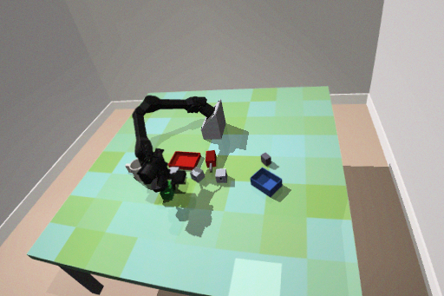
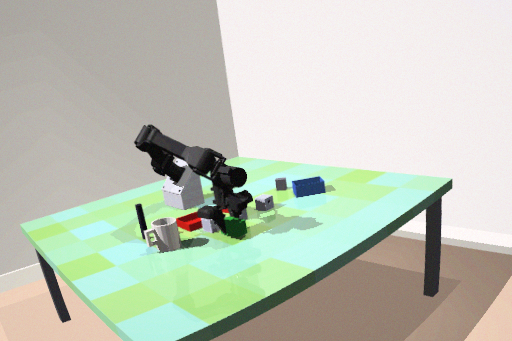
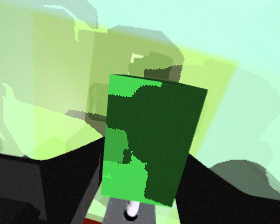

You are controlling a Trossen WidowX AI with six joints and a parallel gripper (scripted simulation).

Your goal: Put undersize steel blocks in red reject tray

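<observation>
Right now the green GO gauge is 10 mm behind my gripper tip and 20 mm above it. From my gripper tip the other things lie so: steel block 100 mm behind, 220 mm to the left, 10 mm above; then mug 70 mm behind, 200 mm to the right, 20 mm above; then red reject tray 190 mm behind.
</observation>
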